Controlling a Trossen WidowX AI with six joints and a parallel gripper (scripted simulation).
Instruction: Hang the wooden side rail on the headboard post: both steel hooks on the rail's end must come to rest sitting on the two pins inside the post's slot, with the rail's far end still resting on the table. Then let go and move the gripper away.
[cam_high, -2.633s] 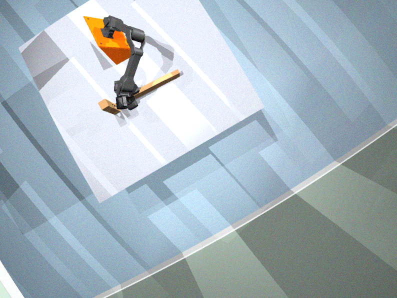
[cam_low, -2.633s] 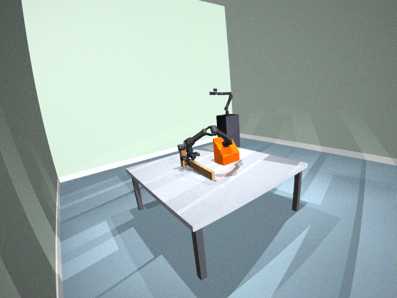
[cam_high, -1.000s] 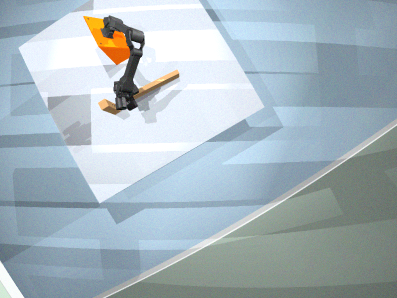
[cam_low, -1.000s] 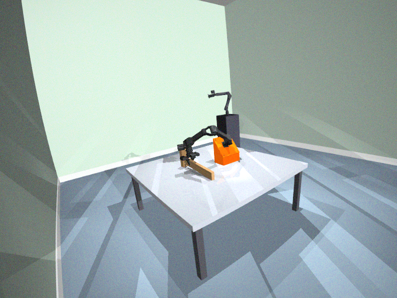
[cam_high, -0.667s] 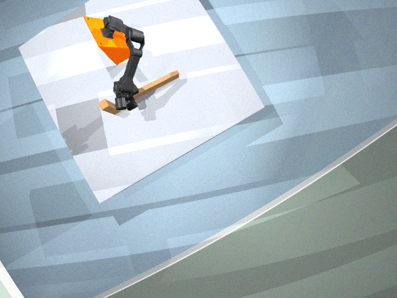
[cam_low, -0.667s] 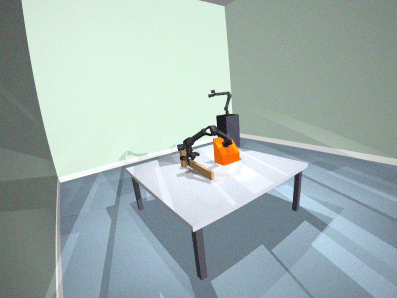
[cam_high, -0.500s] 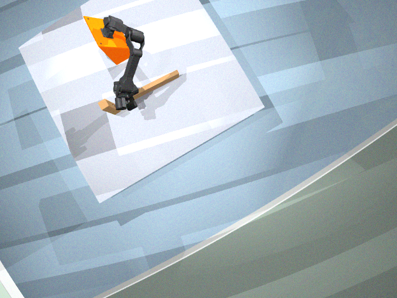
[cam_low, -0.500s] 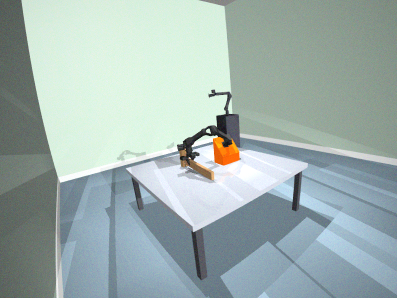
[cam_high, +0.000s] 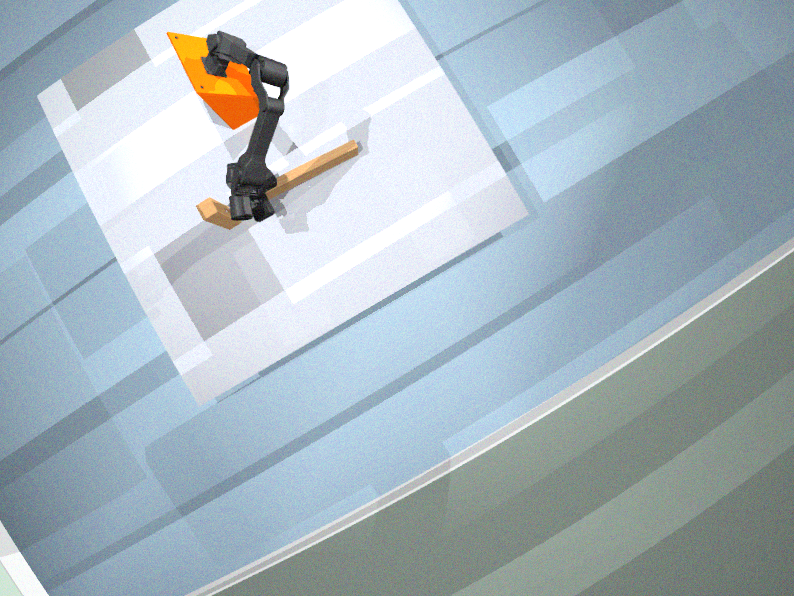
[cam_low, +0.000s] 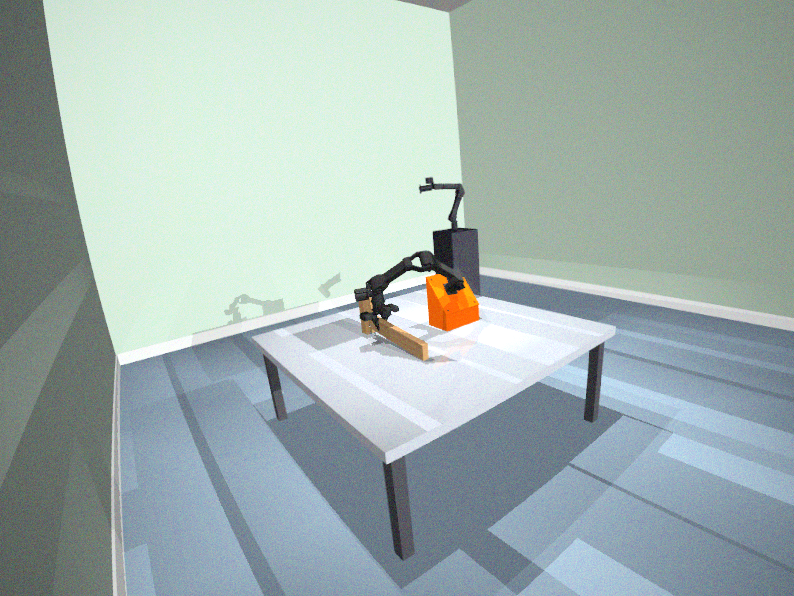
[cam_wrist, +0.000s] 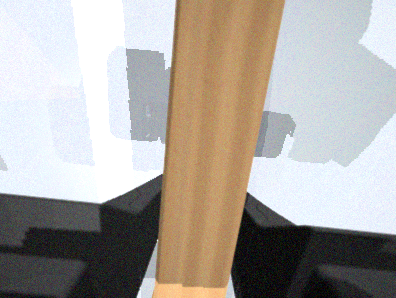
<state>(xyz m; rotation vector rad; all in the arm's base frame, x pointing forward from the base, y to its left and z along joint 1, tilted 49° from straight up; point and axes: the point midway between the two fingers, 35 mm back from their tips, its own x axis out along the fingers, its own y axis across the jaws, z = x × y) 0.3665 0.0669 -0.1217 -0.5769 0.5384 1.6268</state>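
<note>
My gripper tip is 130 mm to the left of the headboard post, 40 mm below it and 10 mm short of it.
</note>
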